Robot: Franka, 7 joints.
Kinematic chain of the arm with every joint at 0, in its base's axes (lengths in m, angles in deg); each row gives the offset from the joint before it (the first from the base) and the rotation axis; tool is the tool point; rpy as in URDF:
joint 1: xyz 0 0 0.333 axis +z
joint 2: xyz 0 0 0 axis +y
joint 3: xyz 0 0 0.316 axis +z
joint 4: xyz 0.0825 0 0 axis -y
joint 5: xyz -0.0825 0 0.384 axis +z
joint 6: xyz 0 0 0 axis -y
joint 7: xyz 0.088 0 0 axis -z
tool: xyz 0 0 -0.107 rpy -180 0 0
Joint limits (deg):
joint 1: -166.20..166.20
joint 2: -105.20..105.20
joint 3: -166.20..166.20
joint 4: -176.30..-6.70
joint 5: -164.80..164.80
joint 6: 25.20..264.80
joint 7: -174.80..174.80
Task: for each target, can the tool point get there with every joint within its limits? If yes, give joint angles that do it. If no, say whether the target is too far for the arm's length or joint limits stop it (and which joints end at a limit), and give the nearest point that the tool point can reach.
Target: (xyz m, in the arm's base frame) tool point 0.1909 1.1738 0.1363
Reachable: no: too far | nearest point 0.1359 0.8354 0.1930 | short by 0.347 m
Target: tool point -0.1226 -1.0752 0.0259
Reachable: no: too far | nearest point -0.0935 -0.8200 0.0988 | short by 0.267 m
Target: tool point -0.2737 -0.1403 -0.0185
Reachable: yes | joints -42.93 -71.45 -132.62 -148.82 -133.95 92.72 108.07
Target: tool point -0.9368 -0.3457 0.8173
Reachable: no: too far | nearest point -0.7242 -0.2672 0.7074 | short by 0.252 m
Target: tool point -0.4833 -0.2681 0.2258
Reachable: yes | joints 131.20 75.23 74.21 -124.35 -106.62 148.64 -42.92
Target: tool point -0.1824 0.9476 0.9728
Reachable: no: too far | nearest point -0.1351 0.7021 0.8071 | short by 0.300 m
